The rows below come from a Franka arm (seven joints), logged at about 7 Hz.
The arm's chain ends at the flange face. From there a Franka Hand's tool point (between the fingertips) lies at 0.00 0.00 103.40 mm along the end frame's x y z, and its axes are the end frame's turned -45 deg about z.
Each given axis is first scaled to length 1.
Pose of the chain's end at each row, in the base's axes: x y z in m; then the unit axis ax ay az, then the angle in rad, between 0 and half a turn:
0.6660, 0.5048, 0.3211, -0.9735, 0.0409, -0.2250, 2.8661
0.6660, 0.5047, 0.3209, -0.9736, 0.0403, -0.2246, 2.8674
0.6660, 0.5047, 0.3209, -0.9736, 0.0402, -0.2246, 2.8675
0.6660, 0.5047, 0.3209, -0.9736, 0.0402, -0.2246, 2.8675
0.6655, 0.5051, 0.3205, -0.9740, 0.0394, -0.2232, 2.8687
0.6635, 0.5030, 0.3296, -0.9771, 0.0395, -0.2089, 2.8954
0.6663, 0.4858, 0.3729, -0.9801, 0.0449, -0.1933, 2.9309
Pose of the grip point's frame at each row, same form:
0.7116, 0.5303, 0.2319, -0.9072, -0.3319, -0.2587, 3.0584
0.7115, 0.5301, 0.2316, -0.9071, -0.3325, -0.2581, 3.0593
0.7115, 0.5301, 0.2316, -0.9071, -0.3326, -0.2581, 3.0594
0.7115, 0.5301, 0.2316, -0.9071, -0.3326, -0.2581, 3.0594
0.7107, 0.5305, 0.2310, -0.9072, -0.3335, -0.2566, 3.0595
0.7061, 0.5259, 0.2382, -0.9115, -0.3351, -0.2387, 3.0734
0.7060, 0.5052, 0.2794, -0.9178, -0.3318, -0.2179, 3.0944

